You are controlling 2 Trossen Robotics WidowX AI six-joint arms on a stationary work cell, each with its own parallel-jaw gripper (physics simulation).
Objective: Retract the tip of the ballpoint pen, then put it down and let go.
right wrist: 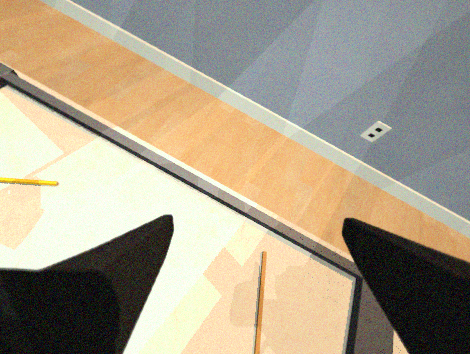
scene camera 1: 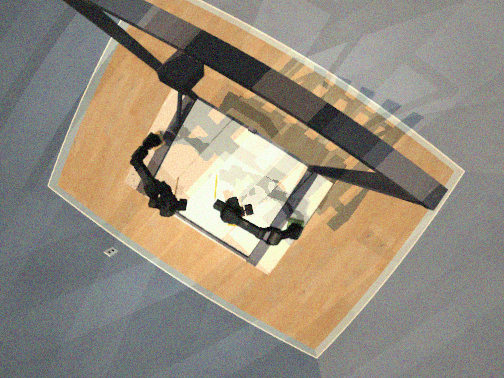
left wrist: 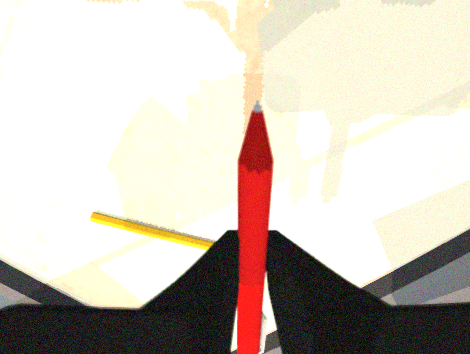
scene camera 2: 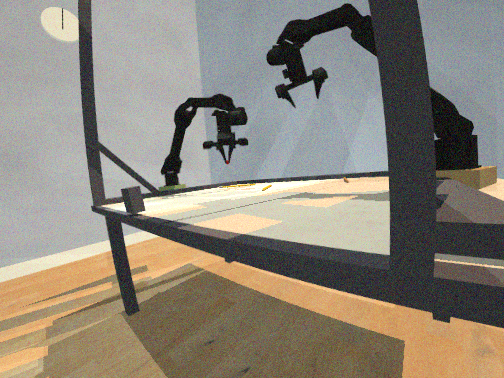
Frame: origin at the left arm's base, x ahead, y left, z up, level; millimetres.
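Seen in the pictures: left gripper, fingertip midpoint: (left wrist: 251,241) (scene camera 2: 227,163); right gripper, fingertip midpoint: (right wrist: 257,224) (scene camera 2: 306,103); left arm's base at its link origin: (scene camera 1: 295,228) (scene camera 2: 172,185); right arm's base at its link origin: (scene camera 1: 156,140) (scene camera 2: 455,168).
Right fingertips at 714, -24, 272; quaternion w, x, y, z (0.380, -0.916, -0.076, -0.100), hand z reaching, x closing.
Pixels of each thing's top centre, then the offset from my right fingertips to it, as dx, dy, dz. Level surfaces: height alone.
- red pen at its top centre: (left wrist: 255,291) (scene camera 2: 227,160) -359, -8, -187
- table at its surface level: dz -311
- yellow stick at its top centre: (scene camera 1: 215,186) -156, -128, -302
- orange stick at its top centre: (right wrist: 261,302) (scene camera 1: 175,189) +115, -51, -304
A red pen (scene camera 2: 227,162) (left wrist: 255,200) is held between the fingers of my left gripper (scene camera 2: 227,159) (left wrist: 251,241), which is shut on its barrel. In the left wrist view the pen's cone points away from the fingers and a small silver tip sticks out of it; the pen's other end is cut off by the bottom edge. In scene camera 2 the left gripper points down and hangs above the table (scene camera 2: 320,235), with a little red at its fingertips. My right gripper (scene camera 2: 306,102) (right wrist: 257,224) is wide open and empty, high above the table.
A yellow stick (scene camera 1: 216,186) lies on the table; yellow sticks also show in scene camera 2 (scene camera 2: 267,188), the left wrist view (left wrist: 150,231) and the right wrist view (right wrist: 30,182). An orange stick (scene camera 1: 177,185) (right wrist: 260,300) lies below the right gripper. Dark frame posts (scene camera 2: 407,125) rise at the table's edge.
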